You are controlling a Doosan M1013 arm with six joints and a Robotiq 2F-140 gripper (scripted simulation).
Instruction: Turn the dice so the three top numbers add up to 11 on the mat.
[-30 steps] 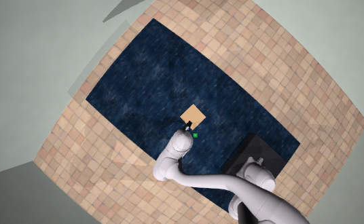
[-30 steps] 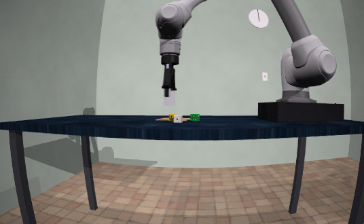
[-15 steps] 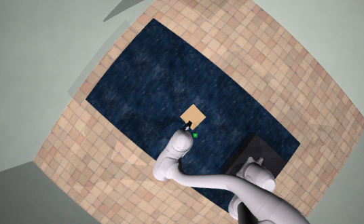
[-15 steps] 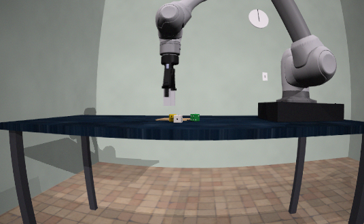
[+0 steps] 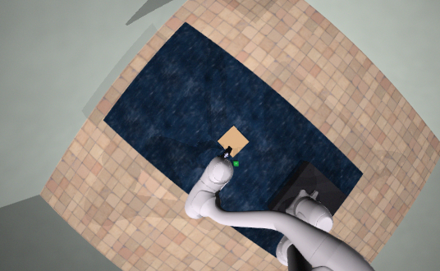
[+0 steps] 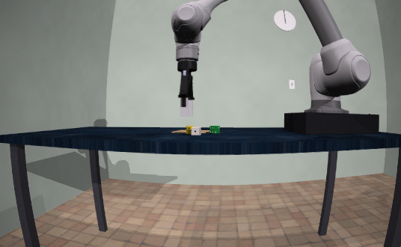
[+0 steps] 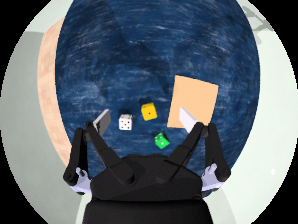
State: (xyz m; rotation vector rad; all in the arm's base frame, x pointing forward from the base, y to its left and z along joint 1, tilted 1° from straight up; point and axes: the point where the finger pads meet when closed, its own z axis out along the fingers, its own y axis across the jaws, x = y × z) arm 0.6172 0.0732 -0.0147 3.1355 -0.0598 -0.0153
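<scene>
My gripper is now 6 cm above the yellow die, 1 cm to the left of it and 1 cm past it. The rest, counted from my hand: white die (6 cm below, 5 cm to the left, 4 cm behind); then green die (10 cm behind, 6 cm below, 4 cm to the right); then tan mat (14 cm to the right, 7 cm below, 1 cm behind).
</scene>
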